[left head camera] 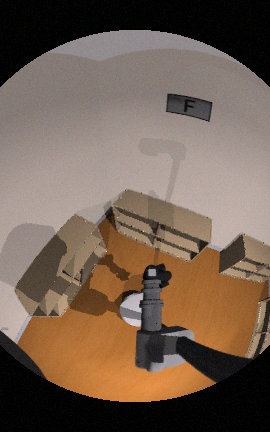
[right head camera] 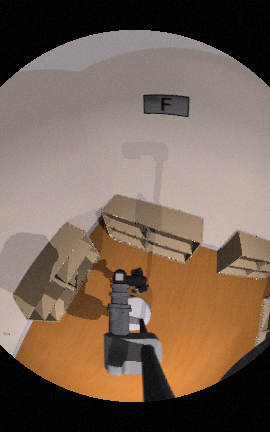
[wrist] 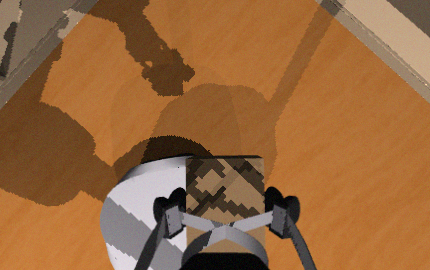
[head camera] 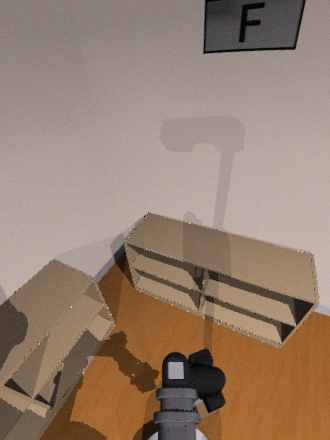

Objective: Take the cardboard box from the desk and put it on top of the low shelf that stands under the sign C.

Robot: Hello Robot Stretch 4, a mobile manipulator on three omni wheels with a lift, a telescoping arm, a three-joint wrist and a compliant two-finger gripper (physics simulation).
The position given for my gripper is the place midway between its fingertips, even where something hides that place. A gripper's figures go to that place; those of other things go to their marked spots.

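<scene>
Brown cardboard box (wrist: 229, 188): 0.20 m from the lens. My gripper (wrist: 225, 203): 0.26 m from the lens.
</scene>
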